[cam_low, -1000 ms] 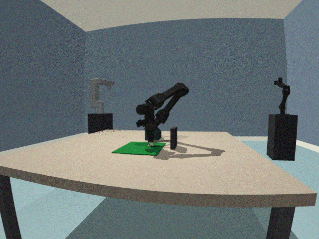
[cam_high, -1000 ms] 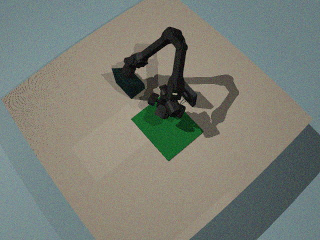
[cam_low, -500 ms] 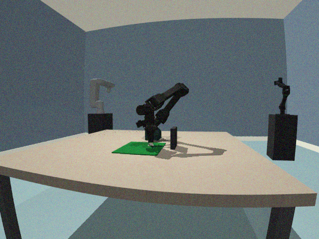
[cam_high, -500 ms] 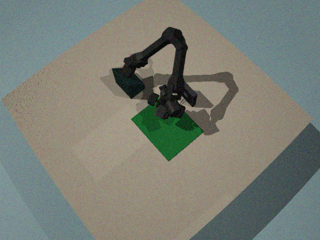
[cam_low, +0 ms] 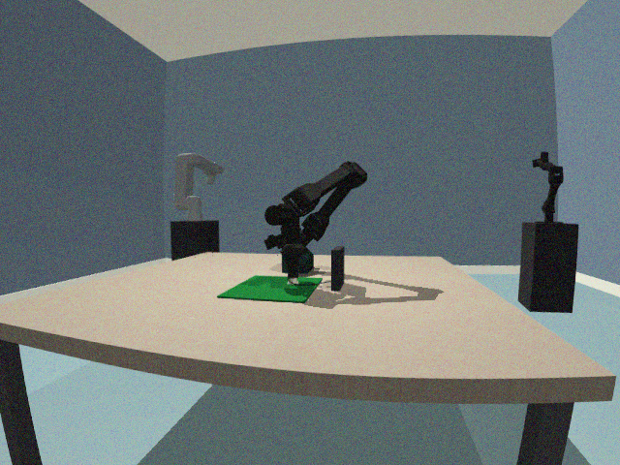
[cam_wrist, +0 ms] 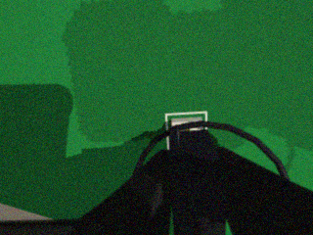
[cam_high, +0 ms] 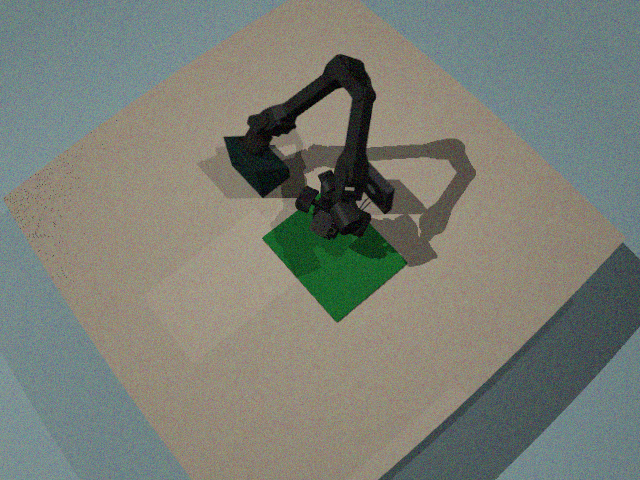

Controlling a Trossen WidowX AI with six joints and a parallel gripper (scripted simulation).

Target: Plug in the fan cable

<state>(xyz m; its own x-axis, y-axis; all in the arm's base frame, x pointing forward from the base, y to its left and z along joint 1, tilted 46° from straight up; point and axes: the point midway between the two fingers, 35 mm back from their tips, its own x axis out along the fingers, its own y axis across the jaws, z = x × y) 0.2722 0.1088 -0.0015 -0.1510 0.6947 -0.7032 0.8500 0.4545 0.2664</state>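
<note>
Now: the white four-pin fan header 3 cm below my gripper tip and 1 cm to the left of it. From my gripper tip the other things lie so: dark fan plug 1 cm to the left, 1 cm above; then green board 5 cm below, 5 cm ahead, 3 cm to the right; then black fan 14 cm to the left, 2 cm behind, 2 cm above.
</note>
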